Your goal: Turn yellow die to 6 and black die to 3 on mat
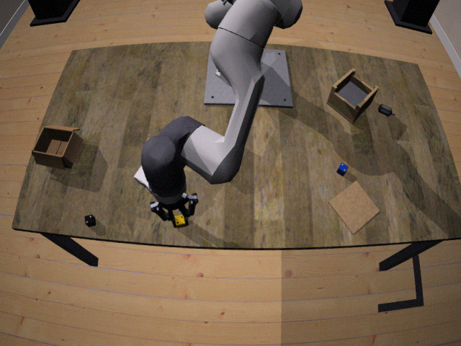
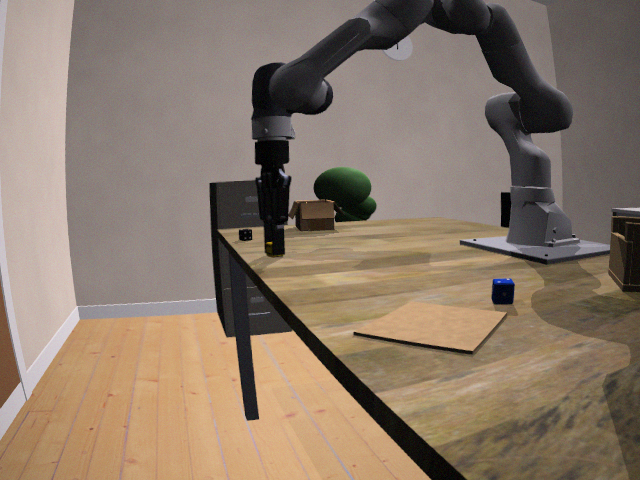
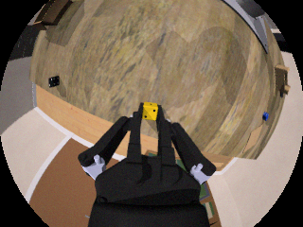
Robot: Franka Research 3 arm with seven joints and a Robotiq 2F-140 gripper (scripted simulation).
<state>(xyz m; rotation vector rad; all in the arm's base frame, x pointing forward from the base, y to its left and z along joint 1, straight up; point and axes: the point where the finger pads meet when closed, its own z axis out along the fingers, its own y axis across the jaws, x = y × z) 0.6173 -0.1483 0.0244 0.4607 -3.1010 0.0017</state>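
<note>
The yellow die is 2 cm below my hand. From my hand the other things lie so: cardboard box (22 cm behind, 51 cm to the right, 1 cm above); then blue die (22 cm behind, 52 cm to the left, 2 cm below); then black die (3 cm ahead, 31 cm to the right, 2 cm below).
</note>
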